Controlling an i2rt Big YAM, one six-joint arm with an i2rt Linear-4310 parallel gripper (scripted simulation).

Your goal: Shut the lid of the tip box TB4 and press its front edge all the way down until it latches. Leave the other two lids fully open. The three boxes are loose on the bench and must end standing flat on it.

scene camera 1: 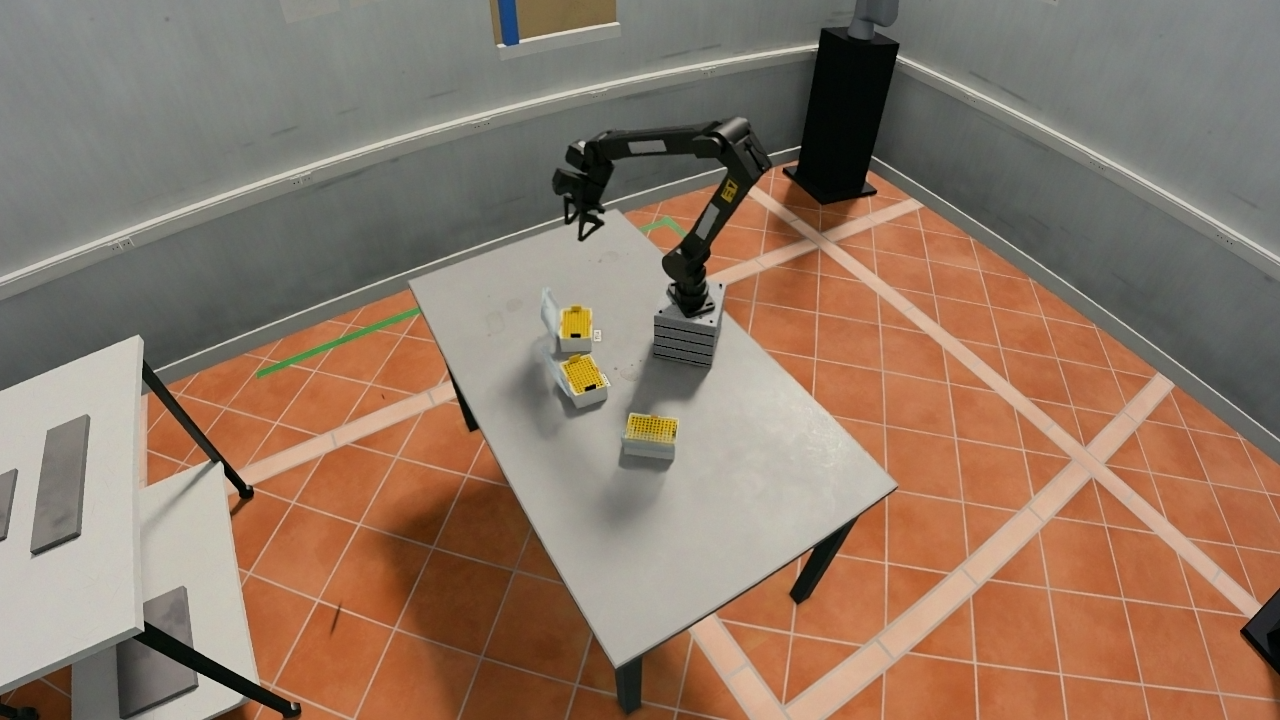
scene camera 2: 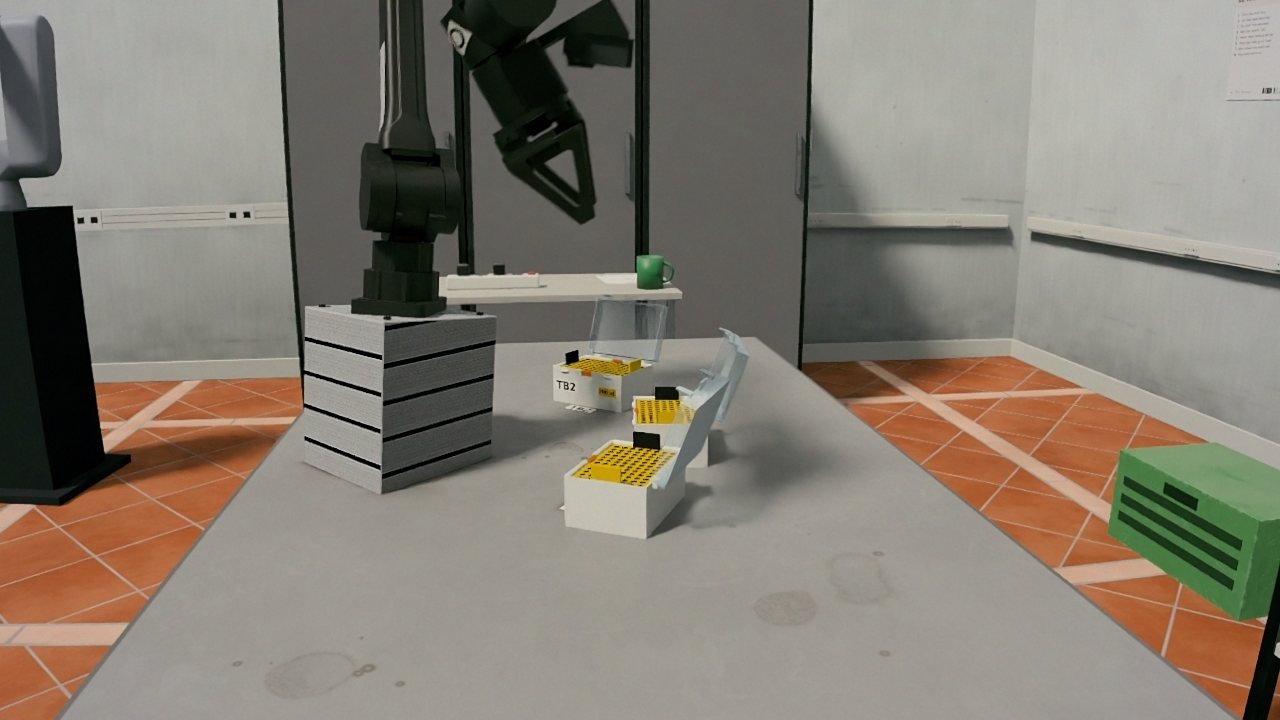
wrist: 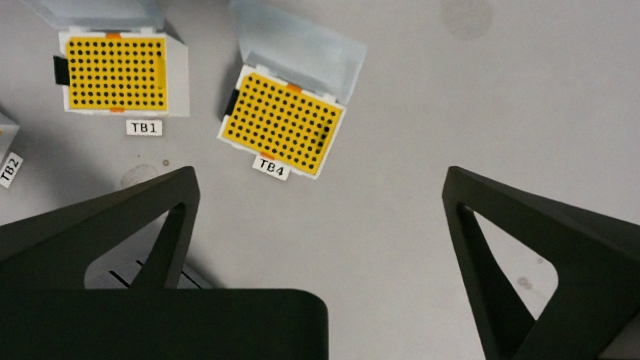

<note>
The pictures show: my gripper and a box.
My gripper also shows in scene camera 1 and in the wrist view.
</note>
